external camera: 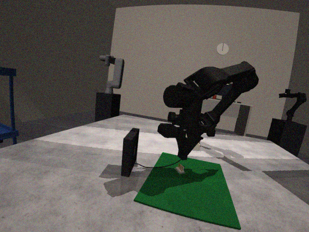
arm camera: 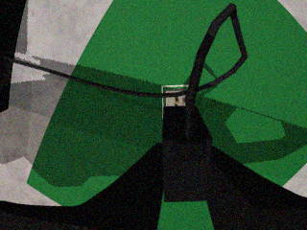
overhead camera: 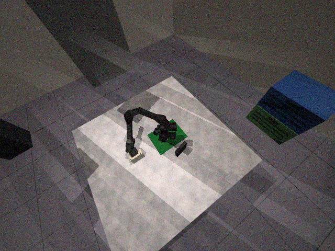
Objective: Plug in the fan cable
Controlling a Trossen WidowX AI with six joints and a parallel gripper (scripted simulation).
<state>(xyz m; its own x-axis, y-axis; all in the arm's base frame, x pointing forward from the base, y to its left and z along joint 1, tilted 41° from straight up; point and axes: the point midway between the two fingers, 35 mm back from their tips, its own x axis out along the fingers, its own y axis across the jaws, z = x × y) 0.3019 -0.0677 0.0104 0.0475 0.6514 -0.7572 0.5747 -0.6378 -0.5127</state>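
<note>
My gripper tip is 8 cm above the green board, 3 cm to the right of it and 3 cm short of it. From my gripper tip the other things lie so: black plug (1 cm above); then black fan (16 cm to the right, 4 cm ahead).
</note>
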